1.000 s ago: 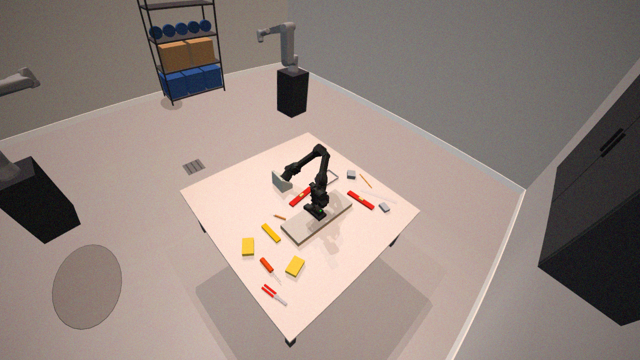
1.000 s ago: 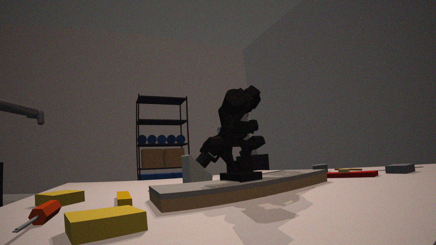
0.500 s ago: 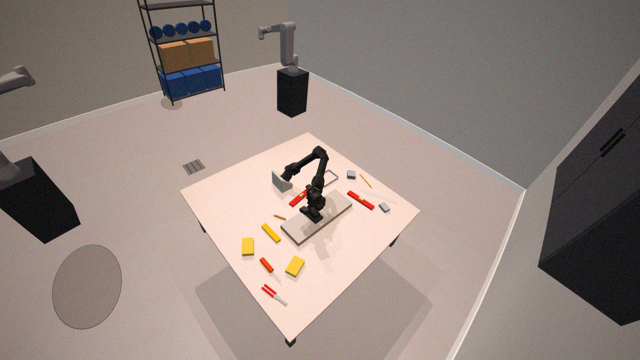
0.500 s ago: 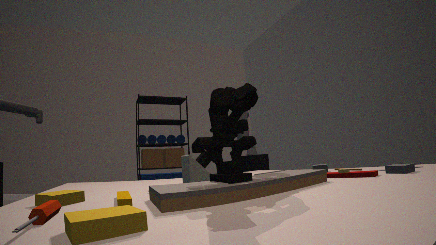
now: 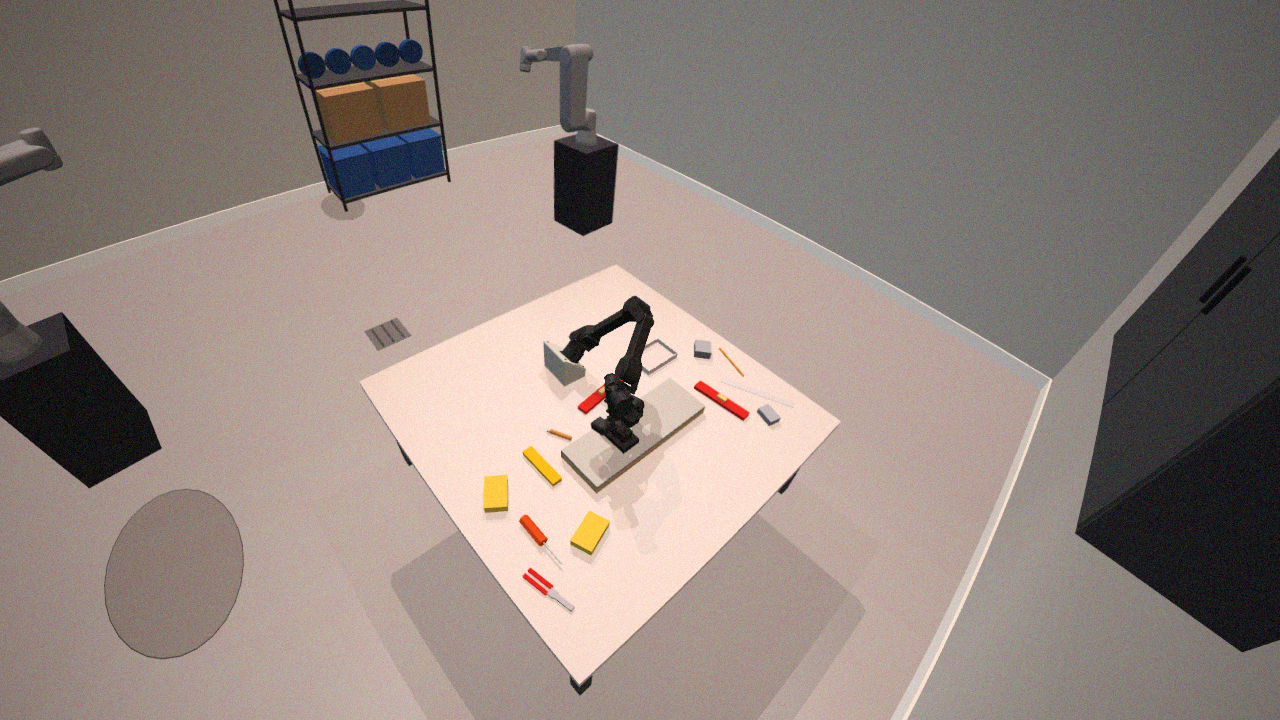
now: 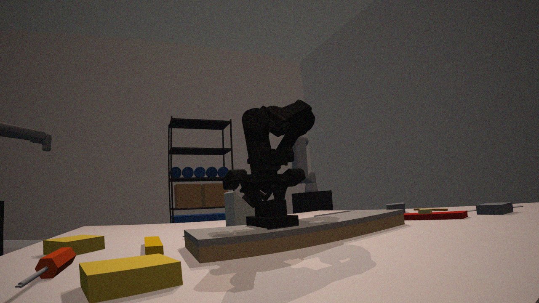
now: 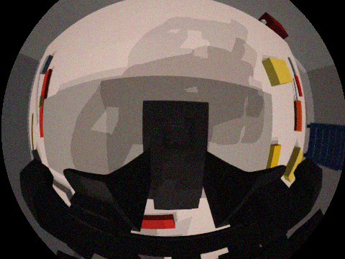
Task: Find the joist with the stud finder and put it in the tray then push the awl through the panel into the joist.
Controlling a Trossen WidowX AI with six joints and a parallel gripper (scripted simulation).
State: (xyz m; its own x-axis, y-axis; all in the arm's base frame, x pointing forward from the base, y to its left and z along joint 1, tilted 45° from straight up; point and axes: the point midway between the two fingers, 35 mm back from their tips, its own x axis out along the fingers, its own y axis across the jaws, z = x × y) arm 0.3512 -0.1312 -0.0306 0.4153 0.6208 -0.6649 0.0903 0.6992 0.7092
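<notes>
My gripper tip is 19 cm past the grey tray, 42 cm to the right of it and 5 cm above it. From my gripper tip the other things lie so: stud finder (1 cm ahead, 2 cm above); awl (20 cm behind, 13 cm to the right, 6 cm below); pencil (5 cm ahead, 63 cm to the left, 6 cm below).
</notes>
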